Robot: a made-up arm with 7 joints.
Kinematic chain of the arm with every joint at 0, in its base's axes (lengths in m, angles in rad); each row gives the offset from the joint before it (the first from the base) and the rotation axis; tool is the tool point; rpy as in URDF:
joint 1: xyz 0 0 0.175 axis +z
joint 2: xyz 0 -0.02 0.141 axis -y
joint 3: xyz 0 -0.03 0.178 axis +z
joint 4: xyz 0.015 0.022 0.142 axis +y
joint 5: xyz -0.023 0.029 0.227 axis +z
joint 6: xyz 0 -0.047 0.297 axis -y
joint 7: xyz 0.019 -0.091 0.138 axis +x
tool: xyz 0 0 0 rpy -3.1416 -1.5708 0
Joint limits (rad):
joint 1: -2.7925..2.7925
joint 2: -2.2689..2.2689
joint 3: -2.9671..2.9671
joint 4: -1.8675..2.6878
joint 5: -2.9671..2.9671
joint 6: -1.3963..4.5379
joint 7: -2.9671..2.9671
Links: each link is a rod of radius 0.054 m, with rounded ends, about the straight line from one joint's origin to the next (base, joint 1, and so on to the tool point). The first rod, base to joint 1, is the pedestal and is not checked.
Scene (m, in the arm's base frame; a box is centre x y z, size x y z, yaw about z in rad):
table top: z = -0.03
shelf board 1: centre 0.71 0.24 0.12 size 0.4 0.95 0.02 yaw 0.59
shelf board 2: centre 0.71 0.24 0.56 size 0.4 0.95 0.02 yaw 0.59
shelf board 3: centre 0.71 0.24 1 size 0.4 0.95 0.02 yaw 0.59
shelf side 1: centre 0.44 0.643 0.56 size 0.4 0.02 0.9 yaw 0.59
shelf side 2: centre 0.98 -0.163 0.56 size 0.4 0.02 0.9 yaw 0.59
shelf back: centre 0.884 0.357 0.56 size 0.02 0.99 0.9 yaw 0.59
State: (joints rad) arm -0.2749 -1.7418 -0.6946 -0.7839 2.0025 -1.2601 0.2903
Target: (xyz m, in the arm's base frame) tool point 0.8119 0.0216 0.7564
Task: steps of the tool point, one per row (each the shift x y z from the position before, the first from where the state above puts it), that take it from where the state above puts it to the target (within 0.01 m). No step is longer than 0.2 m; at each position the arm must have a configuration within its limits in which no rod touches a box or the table.
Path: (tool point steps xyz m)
1: -0.0414 -0.0970 0.0352
2: -0.0624 -0.0706 0.0146
3: -0.0745 -0.0441 -0.0040
4: -0.0799 -0.0191 -0.0185
5: -0.0803 0.0041 -0.0273
6: 0.0576 -0.0359 0.1490
7: 0.0200 -0.0135 0.1635
8: -0.0079 -0.0117 0.1435
9: 0.1058 0.0477 0.0101
10: 0.0909 0.0621 -0.0011
11: 0.0698 0.0687 -0.0090

